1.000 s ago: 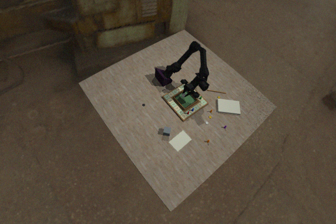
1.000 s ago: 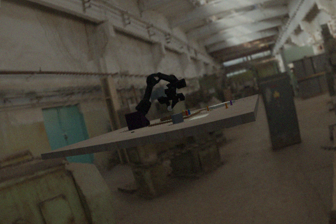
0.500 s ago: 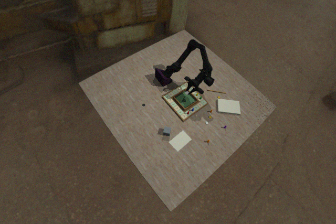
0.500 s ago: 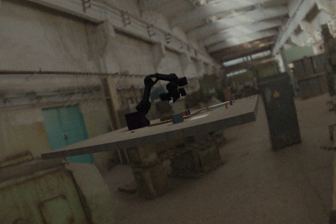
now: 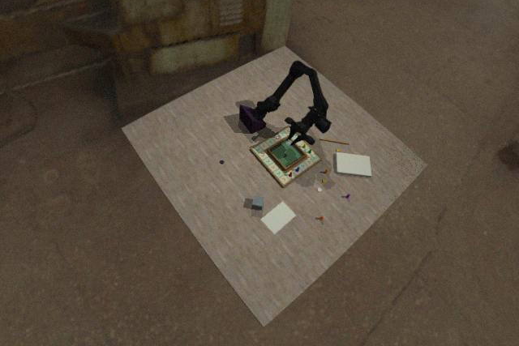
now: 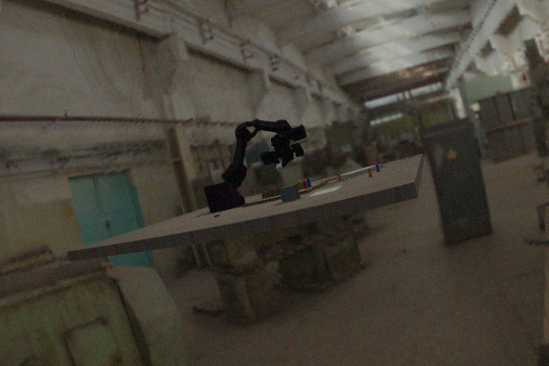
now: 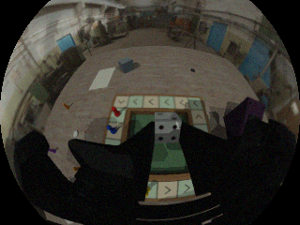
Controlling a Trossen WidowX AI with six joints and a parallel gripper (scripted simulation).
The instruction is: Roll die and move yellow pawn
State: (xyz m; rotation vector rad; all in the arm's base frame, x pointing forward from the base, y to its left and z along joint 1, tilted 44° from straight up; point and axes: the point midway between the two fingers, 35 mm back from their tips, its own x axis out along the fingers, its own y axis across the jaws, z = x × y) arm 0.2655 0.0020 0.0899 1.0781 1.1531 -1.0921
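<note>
The grey-white die is right at my gripper tip. Also, from my gripper tip: yellow pawn (12 cm to the left, 9 cm below, 1 cm ahead); then blue pawn (12 cm ahead, 9 cm below); then green felt tray (11 cm below).
</note>
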